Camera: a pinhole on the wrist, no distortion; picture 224 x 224 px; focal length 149.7 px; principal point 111.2 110.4 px. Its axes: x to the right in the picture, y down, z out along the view. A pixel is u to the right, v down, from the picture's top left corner.
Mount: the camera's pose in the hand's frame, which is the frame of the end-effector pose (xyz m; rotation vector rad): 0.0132 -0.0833 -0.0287 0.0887 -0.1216 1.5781
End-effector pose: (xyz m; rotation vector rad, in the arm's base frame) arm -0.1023 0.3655 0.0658 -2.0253 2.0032 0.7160
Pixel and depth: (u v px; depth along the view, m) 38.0 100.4 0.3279
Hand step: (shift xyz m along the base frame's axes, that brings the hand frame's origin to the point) 0.2255 0.1192 -0.3055
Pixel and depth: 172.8 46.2 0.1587
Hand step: 0.0085 -0.0008 -0.1633
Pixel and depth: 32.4 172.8 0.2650
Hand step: 0.2152 0.2040 -0.1846
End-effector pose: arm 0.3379 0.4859 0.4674 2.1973 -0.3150 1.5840
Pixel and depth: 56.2 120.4 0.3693
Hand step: 0.3753 0.0924 -0.1545
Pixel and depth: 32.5 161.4 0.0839
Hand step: 0.0924 0.1005 -0.0557
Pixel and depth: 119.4 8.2 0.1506
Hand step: 0.1812 0.0341 0.0546
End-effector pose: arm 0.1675 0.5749 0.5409 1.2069 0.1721 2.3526
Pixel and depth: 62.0 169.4 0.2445
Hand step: 0.2732 0.1087 -0.0064
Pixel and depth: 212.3 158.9 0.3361
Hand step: 0.2797 -0.1691 0.1543
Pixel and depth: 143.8 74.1 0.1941
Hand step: 0.1317 0.0668 0.1216
